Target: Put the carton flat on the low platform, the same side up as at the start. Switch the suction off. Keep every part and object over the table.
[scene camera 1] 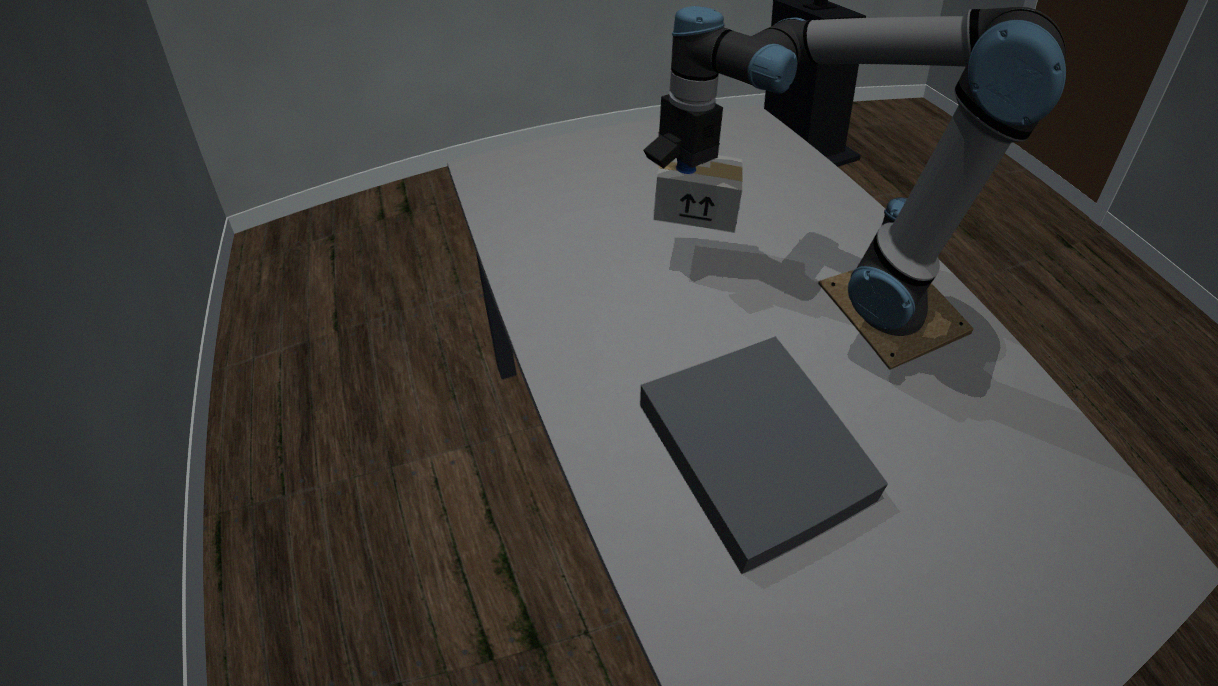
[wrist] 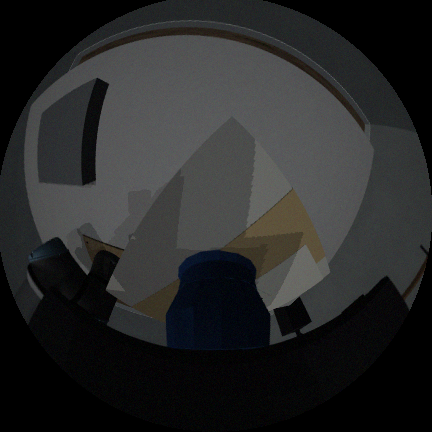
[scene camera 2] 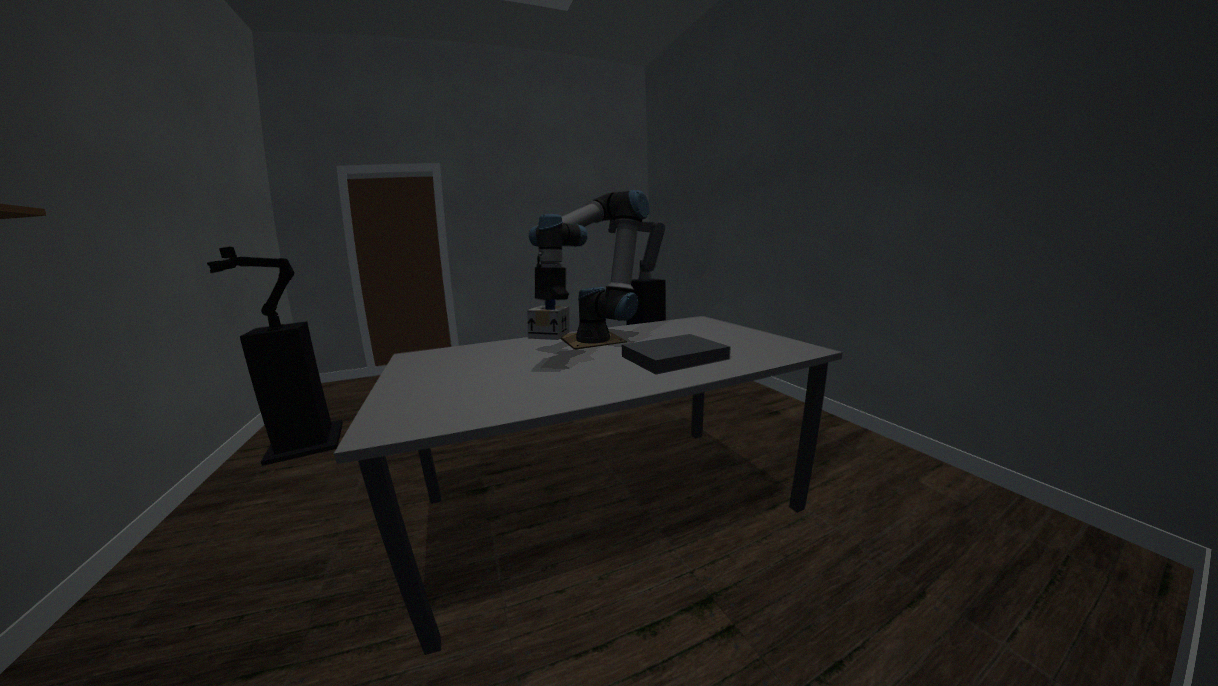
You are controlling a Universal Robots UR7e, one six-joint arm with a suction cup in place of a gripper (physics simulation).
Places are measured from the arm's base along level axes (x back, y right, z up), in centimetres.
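Pixels of known places: hand at its tool point: (scene camera 1: 685,174) (wrist: 215,259) (scene camera 2: 550,312); arm's base at its link origin: (wrist: 113,267) (scene camera 2: 593,338).
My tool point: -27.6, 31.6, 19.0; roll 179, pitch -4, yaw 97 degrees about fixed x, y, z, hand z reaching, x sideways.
Observation:
For each thing: its middle in the pictures, then the offset to it from my tool point, as dx, dy, dz. Level surfaces: height alone.
- carton at the middle of its body: (wrist: 204,252) (scene camera 1: 698,188) (scene camera 2: 549,321) +2.7, -0.5, -3.5
- table at its surface level: dz -20.1
- low platform at the middle of its body: (scene camera 1: 762,445) (wrist: 59,138) (scene camera 2: 674,351) -15.1, -41.7, -17.7
The carton (scene camera 1: 697,200) (scene camera 2: 542,330) (wrist: 215,200) is a white box with a tan tape strip on top and black arrows on its sides. The arrows point up and it hangs about level in the air. My suction cup (scene camera 1: 686,167) (scene camera 2: 549,303) (wrist: 217,267) is blue and sits on the carton's top face, holding it above the table (scene camera 1: 579,298) (scene camera 2: 477,392) (wrist: 175,75). The low platform (scene camera 1: 762,443) (scene camera 2: 677,351) (wrist: 62,140) is a flat grey slab, well to one side of the carton. The carton's underside is hidden.
My arm's base stands on a wooden plate (scene camera 1: 929,340) on the table, beyond the platform in scene camera 2. Black pedestals (scene camera 1: 813,93) (scene camera 2: 285,383) stand off the table. The table's long edge runs beside the platform in scene camera 1.

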